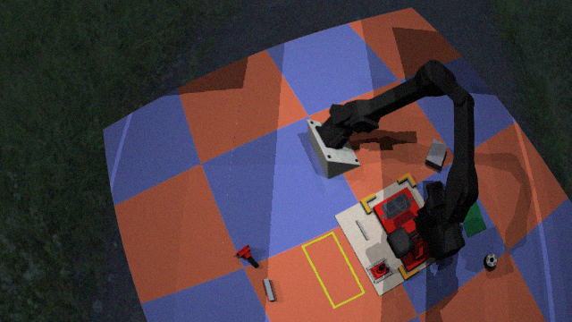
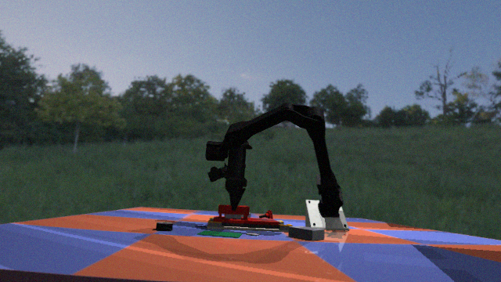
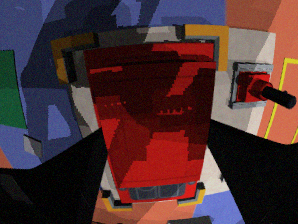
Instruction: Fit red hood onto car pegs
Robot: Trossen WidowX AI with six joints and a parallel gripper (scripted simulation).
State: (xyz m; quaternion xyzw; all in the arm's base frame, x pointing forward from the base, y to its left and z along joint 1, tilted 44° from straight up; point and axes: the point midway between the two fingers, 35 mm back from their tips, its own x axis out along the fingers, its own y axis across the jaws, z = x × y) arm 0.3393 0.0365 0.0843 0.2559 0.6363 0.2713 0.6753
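Now: gripper tip right at the red hood. The rest, counted from my gripper tip: green plate: 3 cm ahead, 19 cm to the left, 5 cm below; then grey jig: 4 cm behind, 2 cm to the right, 4 cm below; then grey engine block: 3 cm below.
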